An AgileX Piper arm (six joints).
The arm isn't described. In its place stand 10 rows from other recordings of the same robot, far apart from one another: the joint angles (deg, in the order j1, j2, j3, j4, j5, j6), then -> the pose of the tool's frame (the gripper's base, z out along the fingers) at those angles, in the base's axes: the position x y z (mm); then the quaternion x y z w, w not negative.
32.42 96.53 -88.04 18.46 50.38 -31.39 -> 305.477 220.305 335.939 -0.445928 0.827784 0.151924 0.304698
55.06 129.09 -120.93 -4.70 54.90 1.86 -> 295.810 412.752 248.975 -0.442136 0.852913 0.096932 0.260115
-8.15 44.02 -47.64 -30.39 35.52 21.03 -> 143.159 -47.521 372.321 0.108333 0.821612 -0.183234 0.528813
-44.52 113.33 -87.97 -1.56 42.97 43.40 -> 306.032 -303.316 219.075 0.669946 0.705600 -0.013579 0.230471
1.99 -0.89 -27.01 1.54 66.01 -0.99 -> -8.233 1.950 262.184 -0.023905 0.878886 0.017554 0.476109
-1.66 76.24 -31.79 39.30 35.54 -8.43 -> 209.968 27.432 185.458 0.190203 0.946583 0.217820 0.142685
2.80 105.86 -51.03 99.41 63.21 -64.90 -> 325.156 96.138 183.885 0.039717 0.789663 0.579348 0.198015
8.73 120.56 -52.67 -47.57 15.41 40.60 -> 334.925 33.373 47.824 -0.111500 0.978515 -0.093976 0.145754
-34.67 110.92 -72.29 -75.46 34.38 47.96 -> 311.573 -275.980 200.077 0.189692 0.866946 -0.415139 0.200203
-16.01 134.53 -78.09 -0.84 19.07 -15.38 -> 412.636 -118.853 29.070 -0.001004 0.985570 -0.049180 0.161963
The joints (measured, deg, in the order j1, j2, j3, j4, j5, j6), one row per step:
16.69, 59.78, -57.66, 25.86, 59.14, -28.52
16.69, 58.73, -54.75, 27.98, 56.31, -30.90
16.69, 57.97, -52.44, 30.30, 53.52, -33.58
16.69, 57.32, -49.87, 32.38, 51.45, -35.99
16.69, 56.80, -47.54, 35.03, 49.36, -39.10
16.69, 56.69, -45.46, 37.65, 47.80, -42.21
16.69, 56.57, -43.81, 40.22, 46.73, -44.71
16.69, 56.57, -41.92, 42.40, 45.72, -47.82
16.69, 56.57, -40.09, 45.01, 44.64, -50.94
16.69, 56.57, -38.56, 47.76, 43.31, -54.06
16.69, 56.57, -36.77, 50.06, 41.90, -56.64
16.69, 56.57, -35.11, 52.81, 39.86, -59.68
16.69, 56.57, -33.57, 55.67, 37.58, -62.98
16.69, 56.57, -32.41, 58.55, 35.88, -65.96
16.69, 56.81, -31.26, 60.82, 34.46, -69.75
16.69, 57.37, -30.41, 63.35, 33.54, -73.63
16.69, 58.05, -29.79, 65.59, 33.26, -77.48
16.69, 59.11, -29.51, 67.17, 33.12, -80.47
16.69, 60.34, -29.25, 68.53, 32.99, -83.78
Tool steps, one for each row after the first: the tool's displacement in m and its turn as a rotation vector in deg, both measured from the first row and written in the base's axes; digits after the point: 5 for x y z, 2 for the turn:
-0.00263, 0.00073, -0.00825, 1.25, -1.27, 0.54
-0.00397, 0.00178, -0.01427, 2.55, -2.92, 1.11
-0.00608, 0.00239, -0.02283, 3.40, -3.54, 1.64
-0.00776, 0.00348, -0.03020, 4.46, -4.53, 2.43
-0.00865, 0.00483, -0.03799, 5.29, -4.97, 3.31
-0.00985, 0.00614, -0.04383, 6.37, -5.13, 3.92
-0.01108, 0.00697, -0.05164, 6.68, -5.37, 4.92
-0.01230, 0.00795, -0.05875, 7.37, -5.65, 5.67
-0.01281, 0.00883, -0.06402, 8.21, -6.41, 6.09
-0.01365, 0.00898, -0.07102, 8.72, -6.76, 6.07
-0.01348, 0.00889, -0.07677, 9.29, -7.84, 5.65
-0.01284, 0.00843, -0.08183, 9.68, -9.30, 5.04
-0.01236, 0.00822, -0.08522, 10.25, -10.49, 4.49
-0.01178, 0.00783, -0.08996, 9.77, -11.85, 4.82
-0.01057, 0.00817, -0.09416, 9.50, -12.86, 5.38
-0.00956, 0.00901, -0.09792, 9.17, -13.64, 6.47
-0.00735, 0.01007, -0.10165, 8.72, -13.93, 7.42
-0.00486, 0.01111, -0.10603, 7.90, -14.30, 8.68

